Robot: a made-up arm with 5 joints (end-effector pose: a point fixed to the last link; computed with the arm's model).
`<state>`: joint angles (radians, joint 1 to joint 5).
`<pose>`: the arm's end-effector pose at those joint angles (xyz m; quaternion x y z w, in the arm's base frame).
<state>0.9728 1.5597 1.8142 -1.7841 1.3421</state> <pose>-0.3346 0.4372 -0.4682 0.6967 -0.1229 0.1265 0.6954</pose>
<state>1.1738 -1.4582 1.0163 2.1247 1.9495</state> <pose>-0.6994 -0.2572 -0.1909 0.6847 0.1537 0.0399 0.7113</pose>
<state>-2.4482 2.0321 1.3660 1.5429 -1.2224</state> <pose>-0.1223 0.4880 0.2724 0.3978 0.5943 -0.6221 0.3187</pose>
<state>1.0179 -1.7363 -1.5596 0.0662 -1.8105</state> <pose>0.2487 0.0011 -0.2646 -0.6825 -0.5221 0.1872 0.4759</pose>
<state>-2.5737 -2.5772 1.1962 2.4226 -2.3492</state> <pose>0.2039 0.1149 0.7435 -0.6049 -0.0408 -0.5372 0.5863</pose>
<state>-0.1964 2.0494 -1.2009 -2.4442 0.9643</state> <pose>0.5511 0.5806 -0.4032 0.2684 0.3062 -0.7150 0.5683</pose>
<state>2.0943 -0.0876 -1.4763 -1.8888 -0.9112</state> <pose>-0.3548 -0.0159 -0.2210 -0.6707 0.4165 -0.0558 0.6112</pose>
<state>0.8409 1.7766 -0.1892 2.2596 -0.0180</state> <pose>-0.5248 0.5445 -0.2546 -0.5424 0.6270 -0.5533 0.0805</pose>
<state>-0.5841 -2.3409 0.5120 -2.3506 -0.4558</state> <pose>0.6260 -0.3272 -0.0065 -0.7665 0.4324 0.4647 0.0979</pose>
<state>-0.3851 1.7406 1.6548 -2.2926 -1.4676</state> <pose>0.4474 0.2909 -0.1898 -0.4014 0.2148 0.5760 0.6789</pose>
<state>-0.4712 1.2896 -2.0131 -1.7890 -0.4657</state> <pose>0.3616 0.1348 0.1035 0.5718 0.6509 0.4821 0.1304</pose>
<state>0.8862 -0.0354 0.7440 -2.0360 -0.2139</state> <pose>0.2870 0.2860 -0.3298 0.3585 -0.4259 0.0620 0.8284</pose>
